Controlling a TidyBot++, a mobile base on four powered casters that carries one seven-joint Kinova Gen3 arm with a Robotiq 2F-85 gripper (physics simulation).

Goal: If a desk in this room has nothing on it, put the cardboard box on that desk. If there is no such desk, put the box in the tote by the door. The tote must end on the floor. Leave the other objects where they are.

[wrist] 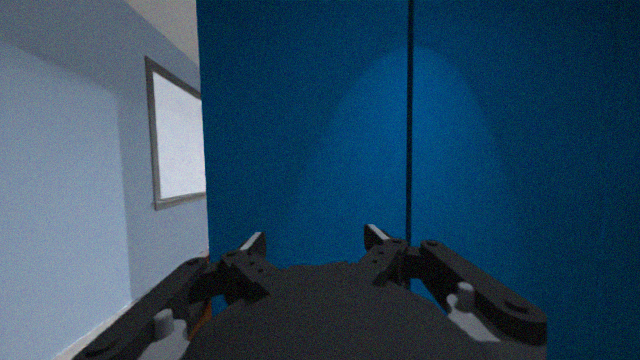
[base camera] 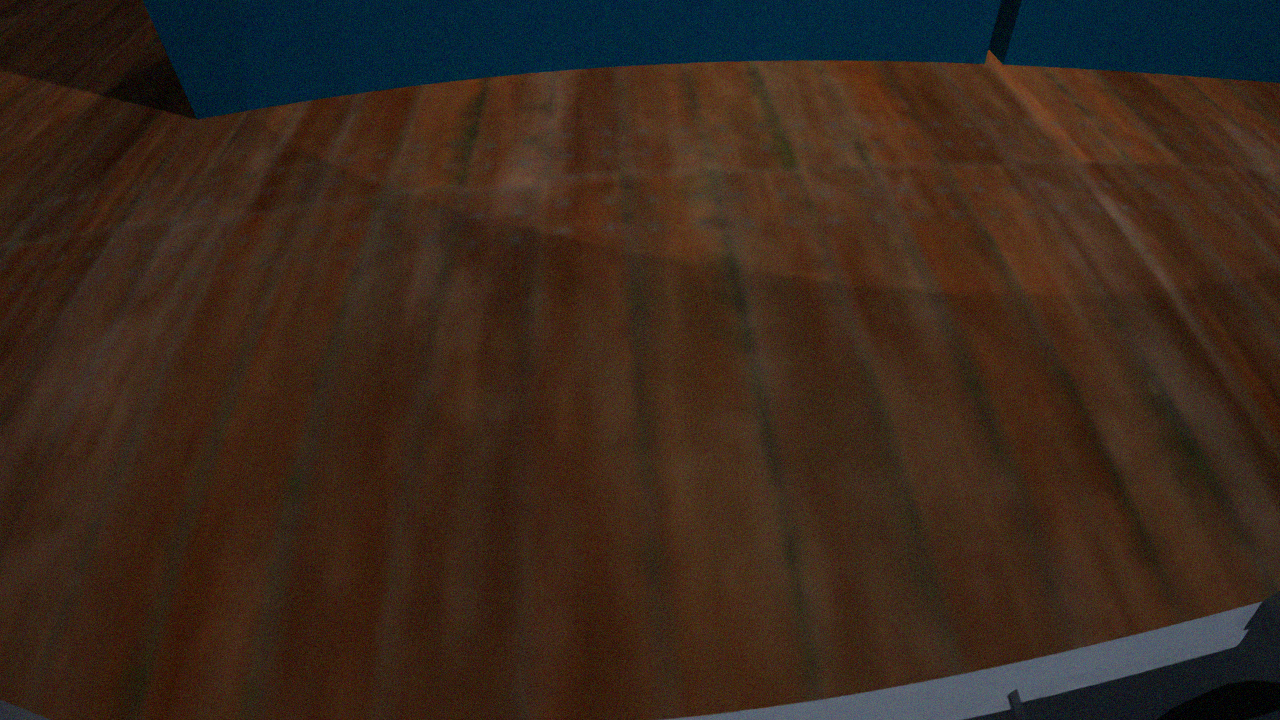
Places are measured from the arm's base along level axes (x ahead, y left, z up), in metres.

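Where they show: gripper, between the fingertips: (wrist: pixel 315 238).
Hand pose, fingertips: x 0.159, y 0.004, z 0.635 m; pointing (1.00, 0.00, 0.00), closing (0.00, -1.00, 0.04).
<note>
After its pixels a point has its place.
My gripper (wrist: pixel 315 238) @(x 0.159, y 0.004, z 0.635 m) is open, with nothing between its fingers, and faces a tall blue panel in the wrist view. No desk, cardboard box, tote or door shows in either view.
The blue panel (base camera: pixel 581 35) @(x 0.811, y 0.021, z -0.357 m) (wrist: pixel 300 125) @(x 0.811, y 0.048, z 0.899 m), with a dark vertical seam, stands across the way ahead. Its left edge shows in both views. Past that edge are a pale blue wall (wrist: pixel 60 175) @(x 1.102, y 1.435, z 0.692 m) and a grey-framed white window or board (wrist: pixel 180 140) @(x 2.012, y 1.404, z 1.048 m). The wooden floor (base camera: pixel 626 402) @(x 0.363, y 0.007, z -0.397 m) runs up to the panel.
</note>
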